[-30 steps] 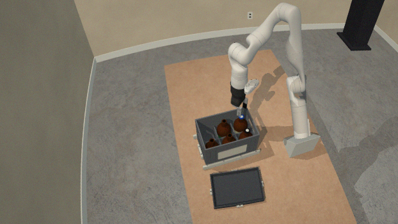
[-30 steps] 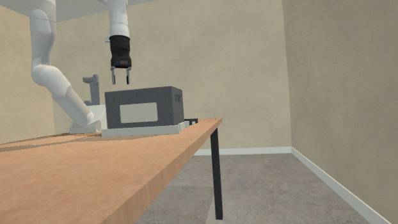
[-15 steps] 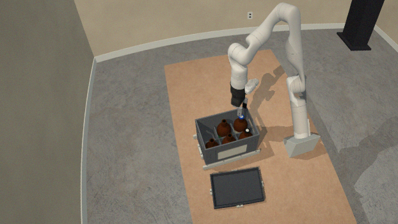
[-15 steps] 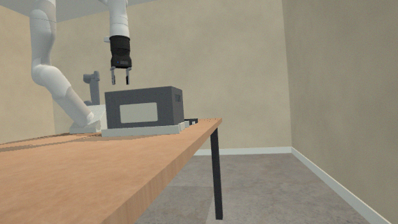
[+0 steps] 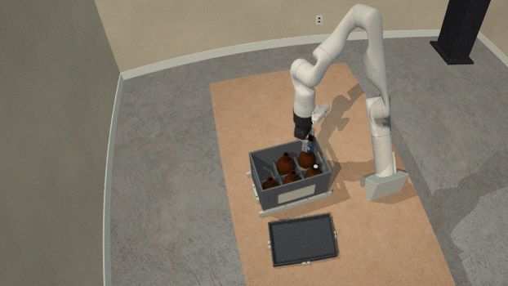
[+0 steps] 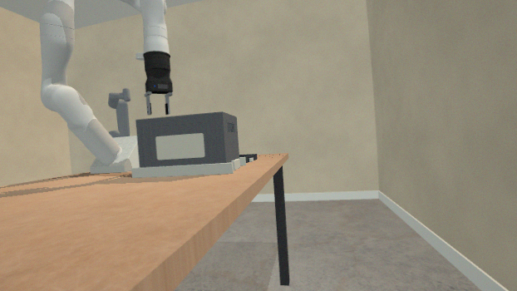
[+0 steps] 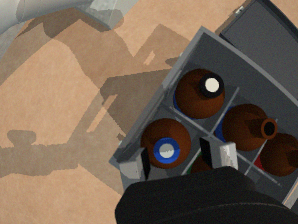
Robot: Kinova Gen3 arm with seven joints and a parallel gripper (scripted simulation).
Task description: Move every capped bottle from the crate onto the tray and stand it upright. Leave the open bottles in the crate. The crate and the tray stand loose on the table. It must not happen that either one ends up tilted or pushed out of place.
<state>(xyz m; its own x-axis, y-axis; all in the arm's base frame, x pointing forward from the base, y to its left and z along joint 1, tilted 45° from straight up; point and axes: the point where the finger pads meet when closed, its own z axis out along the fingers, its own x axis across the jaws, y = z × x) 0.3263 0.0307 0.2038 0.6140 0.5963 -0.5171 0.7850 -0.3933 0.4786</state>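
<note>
Now: hand 120 mm above the crate, 80 mm short of it and 50 mm to the right of it. Round my hand: dark tray 320 mm to the left, 200 mm below, 70 mm ahead.
</note>
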